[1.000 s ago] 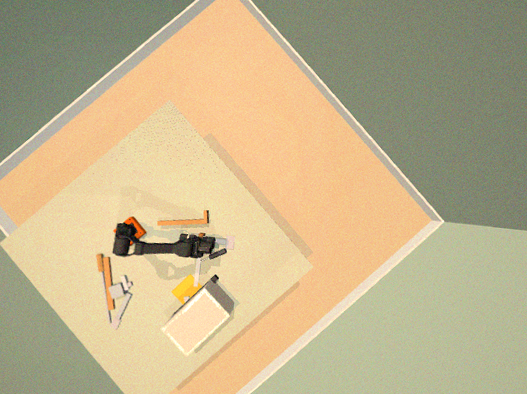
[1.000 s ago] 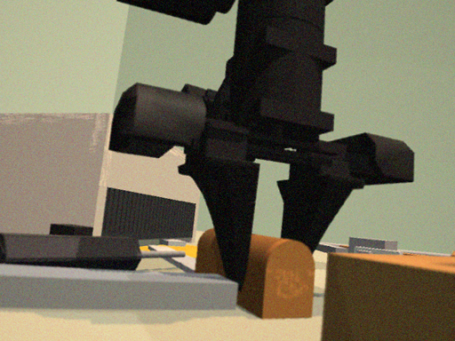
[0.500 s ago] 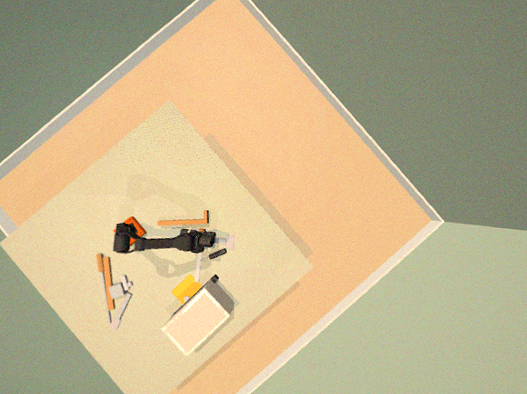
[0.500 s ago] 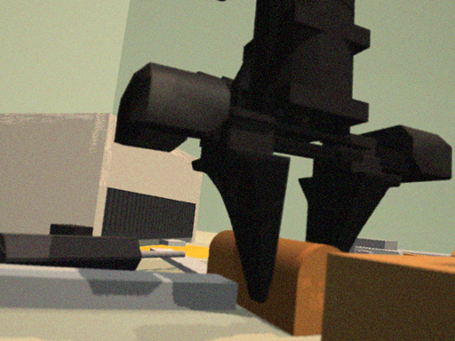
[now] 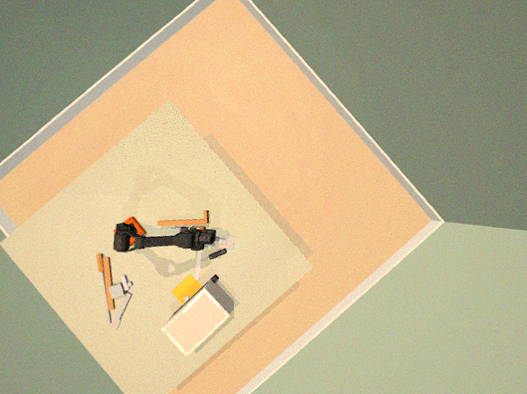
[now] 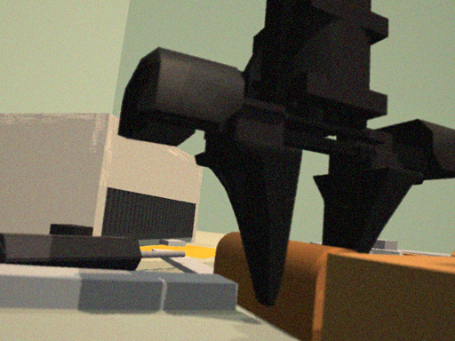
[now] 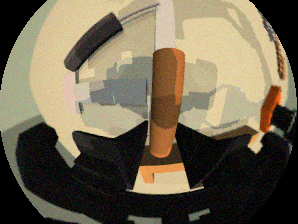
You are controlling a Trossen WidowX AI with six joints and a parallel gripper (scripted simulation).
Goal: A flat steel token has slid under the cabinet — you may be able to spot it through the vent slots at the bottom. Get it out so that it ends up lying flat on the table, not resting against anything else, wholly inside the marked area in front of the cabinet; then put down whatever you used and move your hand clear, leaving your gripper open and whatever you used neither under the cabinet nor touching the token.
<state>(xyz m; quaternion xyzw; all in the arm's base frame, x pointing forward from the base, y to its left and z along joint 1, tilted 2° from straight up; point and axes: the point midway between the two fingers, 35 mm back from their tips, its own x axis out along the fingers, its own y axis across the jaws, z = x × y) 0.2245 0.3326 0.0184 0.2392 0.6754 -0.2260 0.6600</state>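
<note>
My gripper tip is now 15 cm short of the dark screwdriver and 3 cm to the left of it. From my gripper tip the other things lie so: token 28 cm ahead, 28 cm to the right, 1 cm below; orange stick 3 cm behind, 61 cm to the right.
</note>
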